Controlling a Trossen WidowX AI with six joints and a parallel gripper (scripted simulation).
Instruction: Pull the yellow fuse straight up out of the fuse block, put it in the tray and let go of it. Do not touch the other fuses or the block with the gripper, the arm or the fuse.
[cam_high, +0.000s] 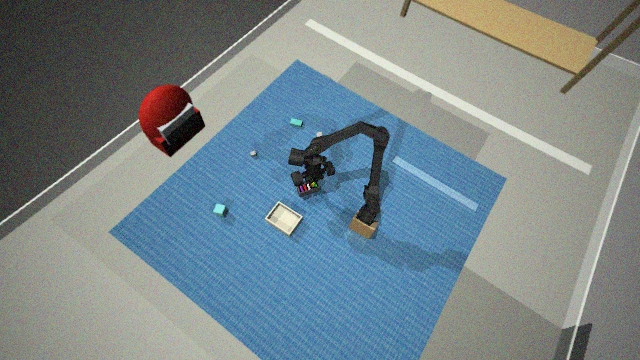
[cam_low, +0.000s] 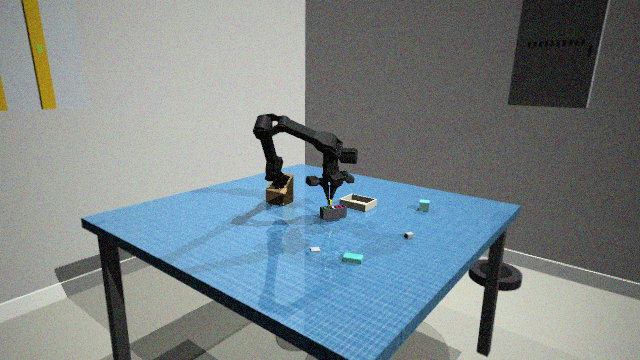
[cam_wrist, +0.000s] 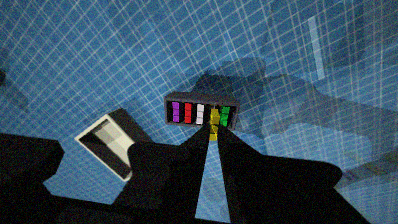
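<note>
Right now my gripper tip is 1 cm short of the tray, 20 cm to the right of it and 7 cm above it. Also, from my gripper tip: yellow fuse 1 cm below; cyan cube 25 cm ahead, 34 cm to the left, 5 cm below.
</note>
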